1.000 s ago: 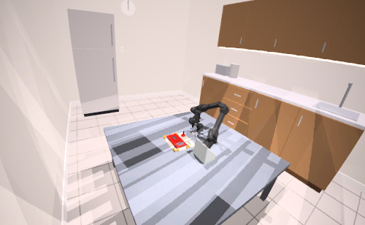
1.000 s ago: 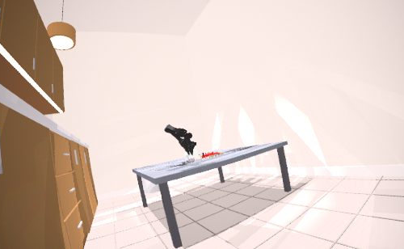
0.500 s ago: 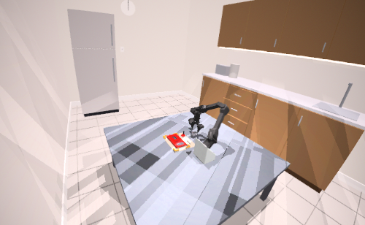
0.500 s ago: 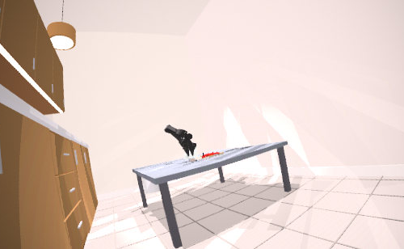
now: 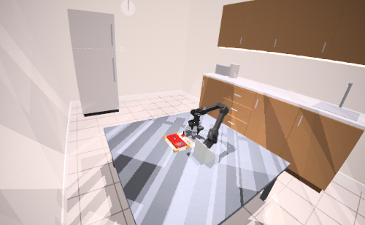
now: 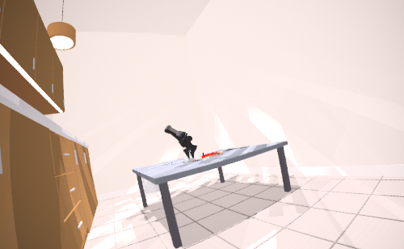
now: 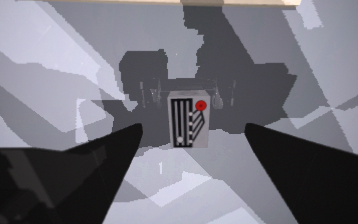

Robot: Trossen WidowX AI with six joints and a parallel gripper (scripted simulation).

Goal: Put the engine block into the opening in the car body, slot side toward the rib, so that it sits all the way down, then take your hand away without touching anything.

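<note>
Right now the engine block is 10 mm behind my gripper tip and 20 mm below it. The rest, counted from my gripper tip: black stem (40 mm ahead, 130 mm to the left).
</note>
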